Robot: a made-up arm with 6 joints. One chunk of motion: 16 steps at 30 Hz.
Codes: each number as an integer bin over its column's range. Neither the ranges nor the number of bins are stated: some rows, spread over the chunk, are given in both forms.
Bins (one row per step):
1: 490 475 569 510 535 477
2: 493 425 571 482 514 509
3: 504 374 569 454 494 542
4: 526 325 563 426 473 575
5: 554 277 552 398 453 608
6: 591 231 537 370 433 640
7: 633 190 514 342 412 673
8: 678 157 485 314 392 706
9: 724 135 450 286 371 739
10: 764 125 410 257 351 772
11: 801 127 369 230 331 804
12: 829 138 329 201 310 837
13: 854 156 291 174 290 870
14: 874 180 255 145 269 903
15: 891 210 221 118 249 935
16: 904 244 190 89 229 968
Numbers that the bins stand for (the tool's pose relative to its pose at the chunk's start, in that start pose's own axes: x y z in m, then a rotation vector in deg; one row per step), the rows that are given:
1: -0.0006 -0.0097 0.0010 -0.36 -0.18 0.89
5: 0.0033 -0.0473 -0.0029 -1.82 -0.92 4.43
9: 0.0135 -0.0743 -0.0264 -3.28 -1.66 7.97
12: 0.0198 -0.0738 -0.0543 -4.38 -2.21 10.62
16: 0.0243 -0.0536 -0.0863 -5.84 -2.94 14.16
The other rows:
2: -0.0004 -0.0192 0.0015 -0.73 -0.37 1.76
3: 0.0003 -0.0289 0.0010 -1.09 -0.55 2.65
4: 0.0016 -0.0382 -0.0004 -1.46 -0.74 3.54
6: 0.0055 -0.0561 -0.0064 -2.19 -1.10 5.30
7: 0.0080 -0.0639 -0.0117 -2.55 -1.29 6.19
8: 0.0107 -0.0701 -0.0183 -2.91 -1.47 7.08
10: 0.0159 -0.0762 -0.0356 -3.66 -1.84 8.86
11: 0.0181 -0.0758 -0.0450 -4.01 -2.02 9.73
13: 0.0213 -0.0703 -0.0630 -4.74 -2.39 11.51
14: 0.0225 -0.0658 -0.0713 -5.11 -2.58 12.41
15: 0.0235 -0.0601 -0.0791 -5.46 -2.76 13.27

